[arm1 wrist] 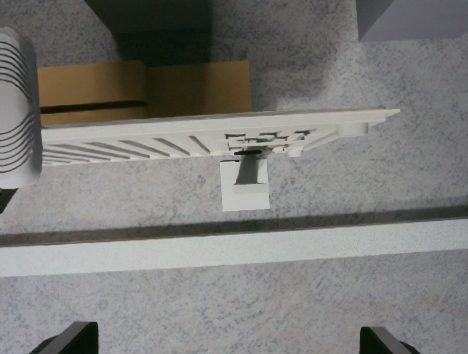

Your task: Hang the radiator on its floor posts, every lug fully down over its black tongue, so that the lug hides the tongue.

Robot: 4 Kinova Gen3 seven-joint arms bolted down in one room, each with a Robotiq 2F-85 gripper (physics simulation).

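Note:
The white radiator (310,119) stretches across the arm1 wrist view, seen steeply from above, with slots along its left part and small brackets on its side facing the lower edge. A floor post with a white square foot (245,197) stands close against that side. A small black piece (248,152), which looks like its tongue, shows at the post's top near the brackets. I cannot tell whether any lug sits over it. Arm1's gripper (229,341) is wide open and empty, its fingertips at the lower corners, apart from the radiator. No other post shows.
A white ridged arm part (17,110) covers the radiator's left end; I cannot tell whose it is. A brown box (200,87) lies beyond the radiator. A dark green block (160,15) and a grey-purple block (415,20) stand at the top. A long white ledge (225,255) runs across below.

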